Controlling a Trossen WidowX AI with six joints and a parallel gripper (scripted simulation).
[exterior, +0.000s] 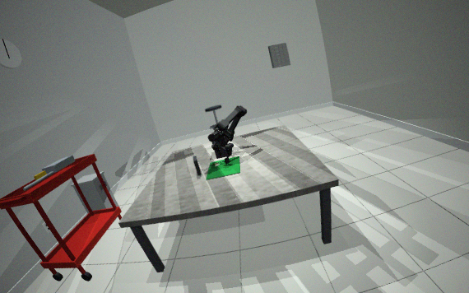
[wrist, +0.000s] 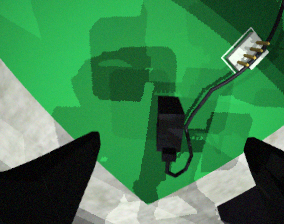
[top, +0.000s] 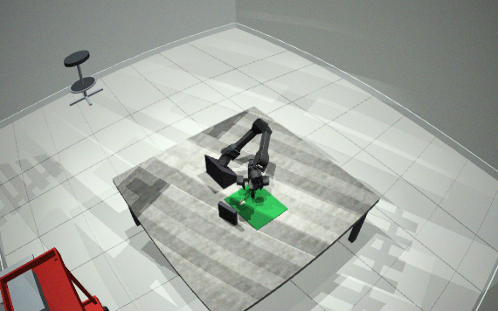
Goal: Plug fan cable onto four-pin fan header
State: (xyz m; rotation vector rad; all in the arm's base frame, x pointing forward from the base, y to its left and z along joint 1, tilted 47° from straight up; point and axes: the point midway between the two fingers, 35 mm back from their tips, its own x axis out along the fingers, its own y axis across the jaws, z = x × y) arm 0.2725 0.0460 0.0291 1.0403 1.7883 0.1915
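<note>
Now: gripper tip 40 mm above the dark plug and 10 mm past it. The rest, counted from my gripper tip: green board: 80 mm below, 60 mm ahead, 20 mm to the right; black fan: 200 mm to the right, 70 mm ahead, 10 mm below; white four-pin header: 80 mm to the right, 60 mm below, 10 mm ahead.
</note>
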